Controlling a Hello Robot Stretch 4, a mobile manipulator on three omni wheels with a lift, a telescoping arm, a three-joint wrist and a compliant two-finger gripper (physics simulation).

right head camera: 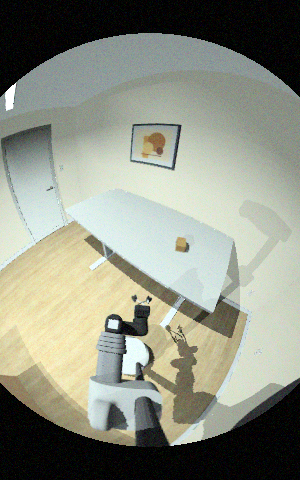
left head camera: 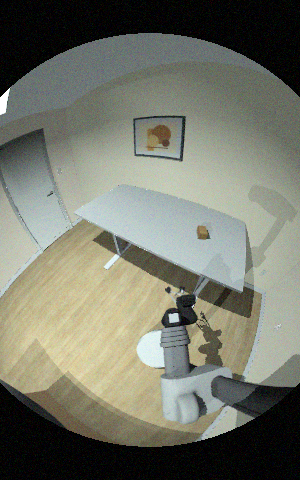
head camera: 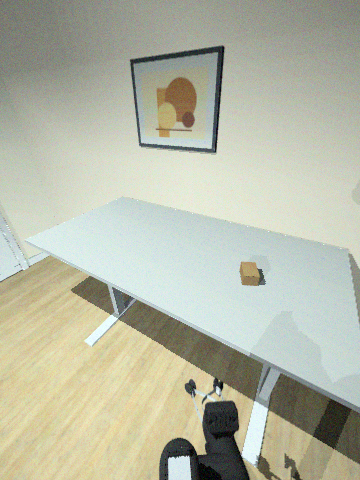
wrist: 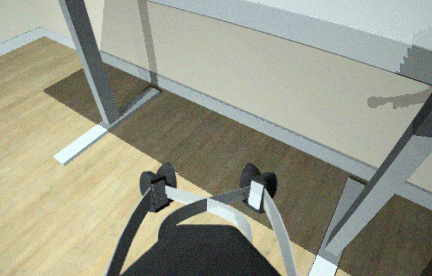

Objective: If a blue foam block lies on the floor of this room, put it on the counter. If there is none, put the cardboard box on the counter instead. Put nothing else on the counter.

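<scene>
A small brown cardboard box (head camera: pixel 249 273) (left head camera: pixel 202 232) (right head camera: pixel 181 244) sits on the right part of a long white table (head camera: pixel 150 240) (left head camera: pixel 145 215) (right head camera: pixel 135 220) (wrist: pixel 300 25). My gripper (head camera: pixel 204 385) (left head camera: pixel 175 290) (right head camera: pixel 142 299) (wrist: pixel 208 178) is open, with nothing between its fingertips. It is in front of the table's near long edge, lower than the top, and apart from the box. In the wrist view the fingers show against the floor and the shadow under the table. A blue foam block does not show in these views. No separate counter shows that I can tell apart from this table.
The table's legs (head camera: pixel 262 415) (wrist: pixel 90 65) end in long white feet on the wooden floor (head camera: pixel 100 400); one foot is close to the right of my gripper. A wall stands behind the table, with a framed picture (head camera: pixel 177 100). A grey door (left head camera: pixel 35 190) (right head camera: pixel 35 185) is at the left.
</scene>
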